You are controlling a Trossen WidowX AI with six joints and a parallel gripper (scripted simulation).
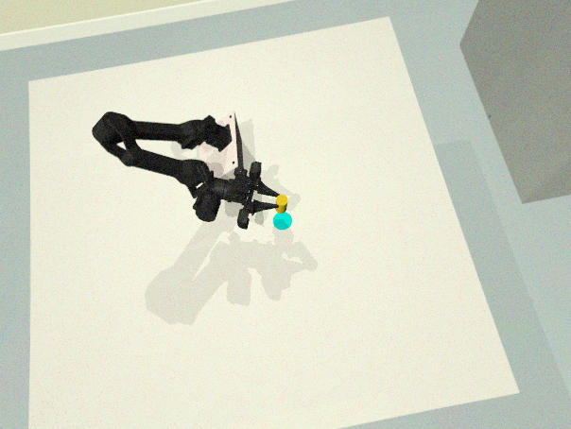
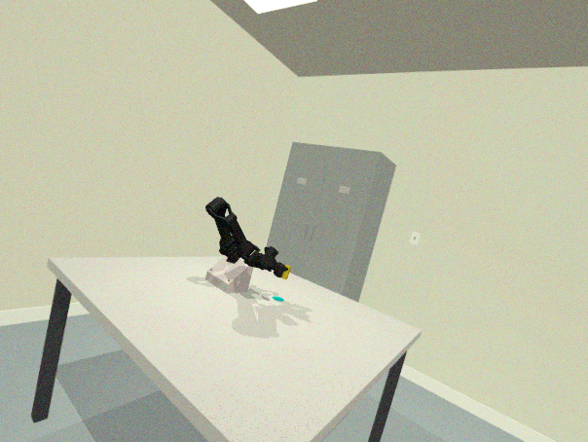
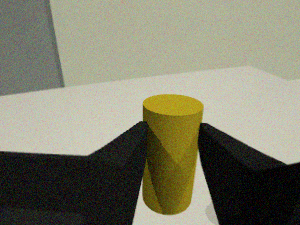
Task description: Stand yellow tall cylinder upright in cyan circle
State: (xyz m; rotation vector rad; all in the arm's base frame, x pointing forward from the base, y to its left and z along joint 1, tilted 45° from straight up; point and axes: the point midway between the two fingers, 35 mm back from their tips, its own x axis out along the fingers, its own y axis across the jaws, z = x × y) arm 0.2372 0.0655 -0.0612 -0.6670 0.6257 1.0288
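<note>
The cyan circle lies 160 mm below my gripper tip. From my gripper tip the other things lie so: yellow tall cylinder (20 mm below).
</note>
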